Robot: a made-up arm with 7 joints.
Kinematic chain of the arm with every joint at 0, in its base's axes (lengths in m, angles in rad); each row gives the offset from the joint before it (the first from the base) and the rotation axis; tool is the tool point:
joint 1: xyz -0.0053 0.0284 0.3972 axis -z
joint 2: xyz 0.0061 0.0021 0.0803 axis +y
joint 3: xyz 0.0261 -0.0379 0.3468 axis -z
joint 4: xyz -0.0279 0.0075 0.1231 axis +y
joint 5: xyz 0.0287 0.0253 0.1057 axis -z
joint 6: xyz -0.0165 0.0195 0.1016 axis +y
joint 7: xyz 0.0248 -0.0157 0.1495 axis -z
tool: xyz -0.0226 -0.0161 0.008
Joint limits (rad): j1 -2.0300..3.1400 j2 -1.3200..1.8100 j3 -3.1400..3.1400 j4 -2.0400..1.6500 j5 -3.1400..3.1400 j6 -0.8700..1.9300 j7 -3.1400..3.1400
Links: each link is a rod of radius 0.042 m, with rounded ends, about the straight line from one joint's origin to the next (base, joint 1, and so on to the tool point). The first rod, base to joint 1, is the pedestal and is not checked.
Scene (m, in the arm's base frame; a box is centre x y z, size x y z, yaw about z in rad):
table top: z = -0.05
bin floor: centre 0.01 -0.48 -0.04 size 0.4 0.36 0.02 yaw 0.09
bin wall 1: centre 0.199 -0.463 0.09 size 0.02 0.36 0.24 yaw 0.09
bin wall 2: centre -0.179 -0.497 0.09 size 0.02 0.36 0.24 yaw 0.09
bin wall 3: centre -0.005 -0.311 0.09 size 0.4 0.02 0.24 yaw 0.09
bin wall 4: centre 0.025 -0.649 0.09 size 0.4 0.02 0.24 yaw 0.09
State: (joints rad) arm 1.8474 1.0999 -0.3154 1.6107 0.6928 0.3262 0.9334
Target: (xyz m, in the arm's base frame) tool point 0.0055 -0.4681 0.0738
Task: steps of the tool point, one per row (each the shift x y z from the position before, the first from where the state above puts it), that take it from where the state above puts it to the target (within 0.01 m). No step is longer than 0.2 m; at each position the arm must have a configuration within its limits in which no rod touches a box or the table.
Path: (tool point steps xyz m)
1: 0.0313 -0.0151 -0.1418
2: 0.0352 0.0297 -0.1469

